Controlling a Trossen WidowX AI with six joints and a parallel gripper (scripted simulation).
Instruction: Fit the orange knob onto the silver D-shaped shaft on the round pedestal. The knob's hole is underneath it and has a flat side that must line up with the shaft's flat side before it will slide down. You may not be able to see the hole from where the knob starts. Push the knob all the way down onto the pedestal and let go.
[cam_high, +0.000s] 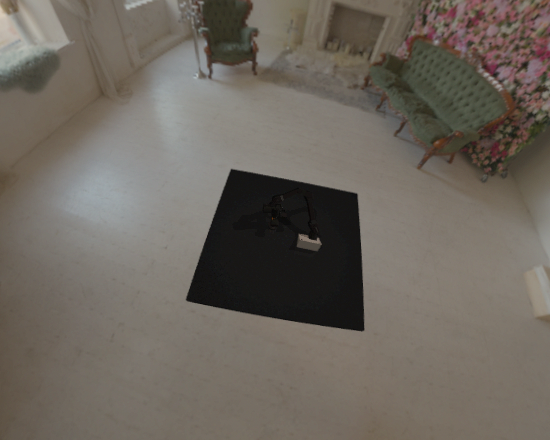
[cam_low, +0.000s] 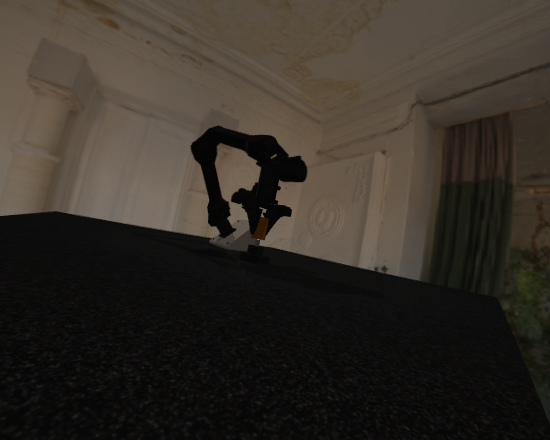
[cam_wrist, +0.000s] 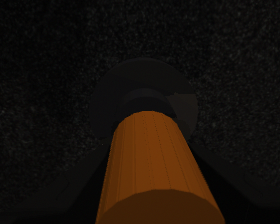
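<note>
My gripper tip is 3 cm below the orange knob. From my gripper tip the other things lie so: dark round pedestal: 4 cm below.
</note>
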